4 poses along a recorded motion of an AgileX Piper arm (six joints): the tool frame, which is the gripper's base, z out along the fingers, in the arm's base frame.
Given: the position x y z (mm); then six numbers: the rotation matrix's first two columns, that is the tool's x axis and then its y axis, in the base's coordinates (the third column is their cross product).
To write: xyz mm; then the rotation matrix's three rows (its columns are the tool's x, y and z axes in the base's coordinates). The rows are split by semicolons. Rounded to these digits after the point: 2 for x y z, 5 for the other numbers.
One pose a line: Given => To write
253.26 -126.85 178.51 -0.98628 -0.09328 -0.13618 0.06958 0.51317 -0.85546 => 253.26 -126.85 178.51; -0.98628 0.06958 0.14968; -0.09328 0.51317 -0.85320; -0.13618 -0.85546 -0.49964
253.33 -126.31 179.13 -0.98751 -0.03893 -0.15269 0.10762 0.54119 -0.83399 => 253.33 -126.31 179.13; -0.98751 0.10762 0.11510; -0.03893 0.54119 -0.84001; -0.15269 -0.83399 -0.53024
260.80 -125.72 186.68 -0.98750 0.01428 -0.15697 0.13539 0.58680 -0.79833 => 260.80 -125.72 186.68; -0.98750 0.13539 0.08071; 0.01428 0.58680 -0.80960; -0.15697 -0.79833 -0.58140
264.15 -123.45 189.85 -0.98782 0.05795 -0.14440 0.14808 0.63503 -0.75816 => 264.15 -123.45 189.85; -0.98782 0.14808 0.04776; 0.05795 0.63503 -0.77031; -0.14440 -0.75816 -0.63588
